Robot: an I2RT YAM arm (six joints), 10 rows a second.
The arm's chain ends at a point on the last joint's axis. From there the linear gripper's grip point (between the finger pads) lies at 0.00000 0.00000 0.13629 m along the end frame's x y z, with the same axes.
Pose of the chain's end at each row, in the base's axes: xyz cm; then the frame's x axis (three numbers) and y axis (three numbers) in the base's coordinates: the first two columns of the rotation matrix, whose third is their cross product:
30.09 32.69 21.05 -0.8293 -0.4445 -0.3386 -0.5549 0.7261 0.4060
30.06 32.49 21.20 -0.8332 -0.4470 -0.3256 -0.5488 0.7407 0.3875
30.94 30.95 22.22 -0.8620 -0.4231 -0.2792 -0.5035 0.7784 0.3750
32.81 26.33 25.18 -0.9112 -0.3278 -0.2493 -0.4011 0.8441 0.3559
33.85 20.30 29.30 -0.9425 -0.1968 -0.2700 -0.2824 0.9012 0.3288
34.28 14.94 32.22 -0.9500 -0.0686 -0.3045 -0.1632 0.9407 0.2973
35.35 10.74 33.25 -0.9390 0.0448 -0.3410 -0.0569 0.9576 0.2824
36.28 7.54 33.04 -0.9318 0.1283 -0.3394 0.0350 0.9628 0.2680
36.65 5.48 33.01 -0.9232 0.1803 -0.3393 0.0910 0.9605 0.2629
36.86 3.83 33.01 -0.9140 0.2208 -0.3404 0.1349 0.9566 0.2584
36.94 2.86 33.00 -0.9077 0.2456 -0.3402 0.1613 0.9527 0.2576
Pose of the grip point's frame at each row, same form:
30.98 39.84 9.48 -0.8293 -0.4445 -0.3386 -0.5549 0.7261 0.4060
30.99 39.33 9.45 -0.8332 -0.4470 -0.3256 -0.5488 0.7407 0.3875
31.74 37.27 10.17 -0.8620 -0.4231 -0.2792 -0.5035 0.7784 0.3750
34.09 32.11 12.91 -0.9112 -0.3278 -0.2493 -0.4011 0.8441 0.3559
36.28 25.56 16.97 -0.9425 -0.1968 -0.2700 -0.2824 0.9012 0.3288
37.91 19.47 19.89 -0.9500 -0.0686 -0.3045 -0.1632 0.9407 0.2973
39.97 14.62 21.03 -0.9390 0.0448 -0.3410 -0.0569 0.9576 0.2824
41.20 10.78 20.75 -0.9318 0.1283 -0.3394 0.0350 0.9628 0.2680
41.74 8.37 20.70 -0.9232 0.1803 -0.3393 0.0910 0.9605 0.2629
42.08 6.42 20.69 -0.9140 0.2208 -0.3404 0.1349 0.9566 0.2584
42.22 5.30 20.67 -0.9077 0.2456 -0.3402 0.1613 0.9527 0.2576

